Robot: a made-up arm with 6 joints.
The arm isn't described. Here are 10 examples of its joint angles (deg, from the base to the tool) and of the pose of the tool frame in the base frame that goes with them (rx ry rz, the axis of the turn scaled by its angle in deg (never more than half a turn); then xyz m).
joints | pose
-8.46 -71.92 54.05 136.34 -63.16 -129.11 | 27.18 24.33 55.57 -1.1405 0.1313 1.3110
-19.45 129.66 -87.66 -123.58 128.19 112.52 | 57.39 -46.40 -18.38 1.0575 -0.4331 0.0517
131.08 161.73 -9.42 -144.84 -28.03 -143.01 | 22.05 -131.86 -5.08 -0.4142 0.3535 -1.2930
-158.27 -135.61 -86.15 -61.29 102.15 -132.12 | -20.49 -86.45 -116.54 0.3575 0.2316 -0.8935
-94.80 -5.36 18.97 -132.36 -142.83 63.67 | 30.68 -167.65 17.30 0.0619 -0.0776 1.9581
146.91 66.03 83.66 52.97 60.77 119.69 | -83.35 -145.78 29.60 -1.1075 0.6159 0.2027
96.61 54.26 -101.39 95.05 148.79 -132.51 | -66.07 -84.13 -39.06 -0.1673 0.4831 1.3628
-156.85 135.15 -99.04 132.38 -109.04 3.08 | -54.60 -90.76 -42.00 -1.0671 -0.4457 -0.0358
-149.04 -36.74 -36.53 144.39 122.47 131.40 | 130.13 39.07 27.35 1.0565 0.5664 1.3489
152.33 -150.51 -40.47 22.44 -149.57 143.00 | -14.87 15.94 -47.99 0.4086 -0.2354 -1.0788
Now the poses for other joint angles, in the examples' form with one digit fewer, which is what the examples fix.
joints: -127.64 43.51 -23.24 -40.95 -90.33 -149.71
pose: 21.4 74.7 101.1 -0.497 -0.738 1.665
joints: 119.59 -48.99 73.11 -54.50 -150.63 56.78
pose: -64.0 -156.0 33.1 0.277 -0.597 1.590
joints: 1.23 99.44 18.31 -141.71 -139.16 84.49
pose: 63.5 -59.4 -68.2 1.494 0.083 -0.148
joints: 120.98 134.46 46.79 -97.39 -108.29 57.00
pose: 55.7 -8.0 -23.4 -0.464 0.566 -1.012
